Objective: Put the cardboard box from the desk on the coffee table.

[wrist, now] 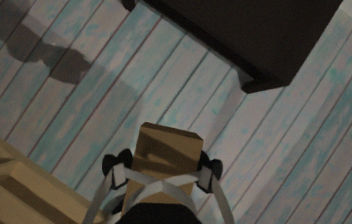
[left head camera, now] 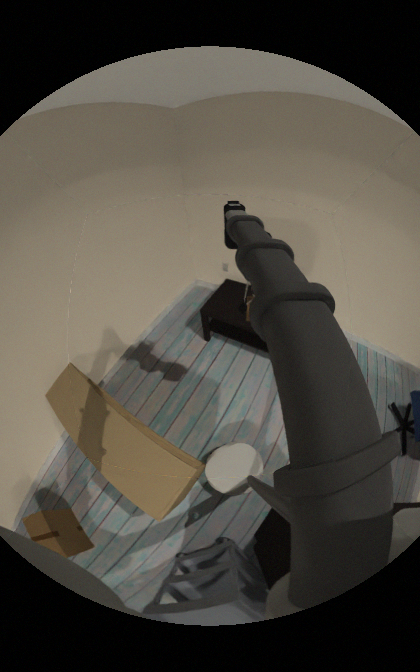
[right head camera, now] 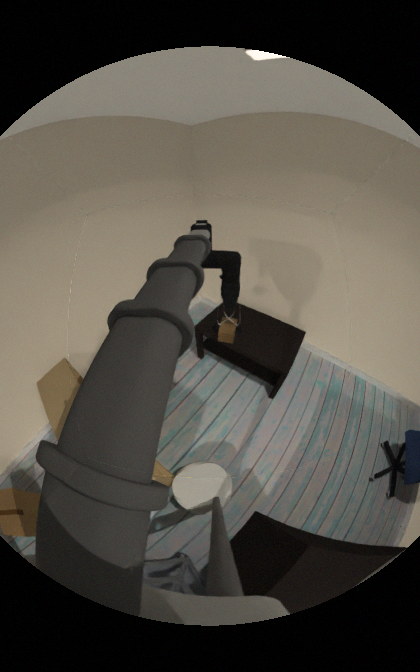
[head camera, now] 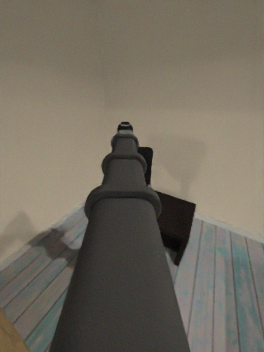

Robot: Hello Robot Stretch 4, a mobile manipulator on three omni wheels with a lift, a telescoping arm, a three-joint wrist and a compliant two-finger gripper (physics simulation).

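Frame: origin at the robot's base, x left, y back, z up, level; centimetres.
Where they show: gripper, between the fingertips: (wrist: pixel 163 162).
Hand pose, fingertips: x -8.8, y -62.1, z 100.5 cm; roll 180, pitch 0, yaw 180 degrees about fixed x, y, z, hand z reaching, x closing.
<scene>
After its pixels a point has its place.
The small tan cardboard box (left head camera: pixel 249 311) (right head camera: pixel 226 334) (wrist: pixel 167 156) {x -9.2, y -63.8, z 105.4 cm} is between the two fingertips of my gripper (right head camera: pixel 228 325) (wrist: pixel 163 162) {x -8.8, y -62.1, z 100.5 cm}, which is shut on it. The arm hides part of the box in the left head view. The dark coffee table (head camera: pixel 176 212) {x -57.1, y -114.8, z 42.3 cm} (left head camera: pixel 225 302) (right head camera: pixel 272 342) (wrist: pixel 260 37) {x -44.3, y -99.3, z 42.3 cm} stands near the room's corner. In the right head view the box overlaps the table's left part. In the wrist view the box is seen against the floor, apart from the table's edge. The box's height over the table cannot be told.
A dark desk-like surface (left head camera: pixel 274 547) (right head camera: pixel 325 567) is at the bottom. A white round stool (left head camera: pixel 233 467) (right head camera: pixel 201 486) stands beside a tan shelf unit (left head camera: pixel 125 450) (wrist: pixel 40 192) {x 58.8, y -18.5, z 5.2 cm}. A larger carton (left head camera: pixel 59 532) (right head camera: pixel 19 515) is at the left; a blue chair (left head camera: pixel 416 415) (right head camera: pixel 412 457) is at the right.
</scene>
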